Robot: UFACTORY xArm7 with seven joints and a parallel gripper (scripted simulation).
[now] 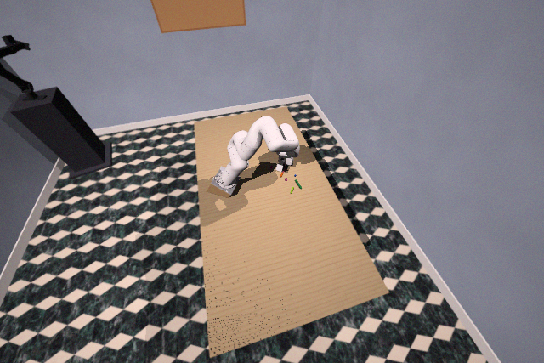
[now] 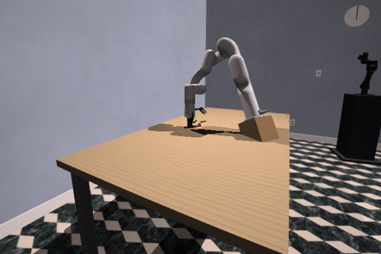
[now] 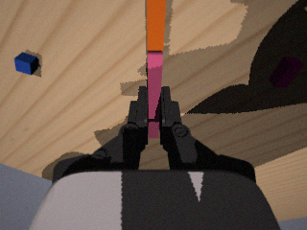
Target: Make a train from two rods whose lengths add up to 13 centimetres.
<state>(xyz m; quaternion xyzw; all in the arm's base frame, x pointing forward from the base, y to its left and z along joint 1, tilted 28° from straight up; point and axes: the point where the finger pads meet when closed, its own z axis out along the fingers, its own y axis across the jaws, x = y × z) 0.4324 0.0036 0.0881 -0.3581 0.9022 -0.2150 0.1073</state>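
The pink rod lies 2 cm below my hand. Round my hand: blue rod 9 cm to the right, 3 cm ahead, 2 cm below; green rod 17 cm to the right, 2 cm below, 1 cm ahead; orange rod 5 cm behind, 4 cm to the right, 2 cm below.
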